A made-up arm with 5 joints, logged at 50 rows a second.
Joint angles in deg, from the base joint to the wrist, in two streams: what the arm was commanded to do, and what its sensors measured. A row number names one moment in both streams.
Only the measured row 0 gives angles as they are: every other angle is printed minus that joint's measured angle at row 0.
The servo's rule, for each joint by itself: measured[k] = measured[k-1] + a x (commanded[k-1-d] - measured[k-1]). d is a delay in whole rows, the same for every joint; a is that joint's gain. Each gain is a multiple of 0.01, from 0.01 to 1. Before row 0 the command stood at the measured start. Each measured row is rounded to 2 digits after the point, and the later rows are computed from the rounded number. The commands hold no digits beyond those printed.
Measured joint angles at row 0:
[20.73 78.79 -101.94 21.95 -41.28]
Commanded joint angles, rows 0 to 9:
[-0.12 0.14 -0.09 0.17 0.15]
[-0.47 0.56 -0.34 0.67 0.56]
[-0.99 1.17 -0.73 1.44 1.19]
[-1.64 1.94 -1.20 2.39 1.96]
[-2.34 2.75 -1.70 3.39 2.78]
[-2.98 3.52 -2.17 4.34 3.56]
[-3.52 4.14 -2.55 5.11 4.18]
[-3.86 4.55 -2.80 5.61 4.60]
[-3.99 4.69 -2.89 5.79 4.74]
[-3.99 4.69 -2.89 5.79 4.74]
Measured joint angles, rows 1 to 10:
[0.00 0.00 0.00 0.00 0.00]
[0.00 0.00 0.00 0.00 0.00]
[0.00 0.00 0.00 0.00 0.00]
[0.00 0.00 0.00 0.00 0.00]
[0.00 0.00 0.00 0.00 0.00]
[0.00 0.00 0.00 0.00 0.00]
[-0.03 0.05 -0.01 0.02 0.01]
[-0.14 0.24 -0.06 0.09 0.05]
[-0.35 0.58 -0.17 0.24 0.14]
[-0.67 1.08 -0.33 0.48 0.29]
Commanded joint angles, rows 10 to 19:
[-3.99 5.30 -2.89 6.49 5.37]
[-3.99 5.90 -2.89 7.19 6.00]
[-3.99 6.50 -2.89 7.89 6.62]
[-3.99 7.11 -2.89 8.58 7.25]
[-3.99 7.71 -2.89 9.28 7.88]
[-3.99 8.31 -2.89 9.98 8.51]
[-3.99 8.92 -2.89 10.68 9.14]
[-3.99 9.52 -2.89 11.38 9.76]
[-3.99 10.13 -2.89 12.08 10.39]
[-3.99 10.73 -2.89 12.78 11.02]
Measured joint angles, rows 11 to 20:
[-1.09 1.70 -0.55 0.80 0.49]
[-1.56 2.37 -0.81 1.19 0.74]
[-2.05 3.02 -1.09 1.62 1.02]
[-2.50 3.59 -1.36 2.06 1.31]
[-2.87 4.00 -1.60 2.47 1.58]
[-3.15 4.26 -1.81 2.84 1.83]
[-3.36 4.64 -1.98 3.24 2.11]
[-3.52 5.11 -2.13 3.67 2.42]
[-3.64 5.62 -2.25 4.13 2.76]
[-3.73 6.17 -2.35 4.62 3.12]

